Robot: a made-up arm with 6 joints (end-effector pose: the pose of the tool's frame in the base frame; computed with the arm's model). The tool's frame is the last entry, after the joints.
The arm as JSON. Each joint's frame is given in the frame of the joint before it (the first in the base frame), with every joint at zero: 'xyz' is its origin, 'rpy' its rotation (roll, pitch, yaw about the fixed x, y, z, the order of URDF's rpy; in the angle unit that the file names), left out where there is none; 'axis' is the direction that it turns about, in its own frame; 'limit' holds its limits. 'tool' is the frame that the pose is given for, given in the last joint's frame.
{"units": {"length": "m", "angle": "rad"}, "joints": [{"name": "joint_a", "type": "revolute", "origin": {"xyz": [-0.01, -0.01, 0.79]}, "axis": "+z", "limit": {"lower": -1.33, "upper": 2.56}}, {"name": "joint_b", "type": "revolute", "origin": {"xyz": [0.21, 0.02, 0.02]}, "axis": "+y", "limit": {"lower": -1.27, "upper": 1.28}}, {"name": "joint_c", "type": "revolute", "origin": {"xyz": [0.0, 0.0, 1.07]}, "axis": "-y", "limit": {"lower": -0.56, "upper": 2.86}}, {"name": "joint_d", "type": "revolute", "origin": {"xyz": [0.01, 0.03, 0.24]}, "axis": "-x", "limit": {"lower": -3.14, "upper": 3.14}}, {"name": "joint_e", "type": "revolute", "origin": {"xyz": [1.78, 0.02, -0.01]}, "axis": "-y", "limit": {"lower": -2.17, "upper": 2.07}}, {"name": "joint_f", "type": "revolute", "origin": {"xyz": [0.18, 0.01, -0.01]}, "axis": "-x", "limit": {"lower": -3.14, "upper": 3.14}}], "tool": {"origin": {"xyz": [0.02, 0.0, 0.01], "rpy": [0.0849, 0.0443, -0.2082]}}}
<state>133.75 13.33 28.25 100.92 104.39 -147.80</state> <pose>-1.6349 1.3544 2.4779 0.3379 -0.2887 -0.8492 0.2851</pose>
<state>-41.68 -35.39 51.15 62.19 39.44 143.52</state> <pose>-0.3138 0.4721 3.6501 0.5259 -0.0529 0.5704 0.6287</pose>
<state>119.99 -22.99 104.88 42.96 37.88 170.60</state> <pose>0.6889 -1.4998 3.1646 -0.1789 -0.0687 -0.7567 0.6250</pose>
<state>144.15 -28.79 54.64 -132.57 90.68 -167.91</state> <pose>0.2399 -0.0561 3.5584 -0.1057 -0.0491 0.6693 0.7338</pose>
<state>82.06 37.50 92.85 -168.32 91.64 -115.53</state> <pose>0.2527 1.8075 3.1714 -0.5757 -0.1376 0.5114 0.6230</pose>
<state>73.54 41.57 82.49 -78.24 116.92 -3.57</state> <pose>0.6626 1.8826 2.9527 0.9104 -0.2301 -0.2153 0.2680</pose>
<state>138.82 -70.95 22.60 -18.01 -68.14 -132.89</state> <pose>0.6325 -0.7500 3.0012 -0.1587 -0.8943 -0.4067 0.0977</pose>
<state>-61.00 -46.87 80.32 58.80 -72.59 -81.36</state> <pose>-0.9712 1.4898 2.9377 0.2853 -0.8064 -0.3620 0.3706</pose>
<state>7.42 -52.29 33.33 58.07 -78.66 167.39</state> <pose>-0.5902 -0.1977 3.2769 -0.9374 0.3131 -0.1409 0.0585</pose>
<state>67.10 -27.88 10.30 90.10 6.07 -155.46</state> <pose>0.3957 1.0586 3.1548 0.5522 0.1617 0.5712 0.5854</pose>
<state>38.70 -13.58 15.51 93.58 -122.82 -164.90</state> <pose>1.0830 0.7134 2.8546 0.6967 -0.3986 -0.4860 0.3458</pose>
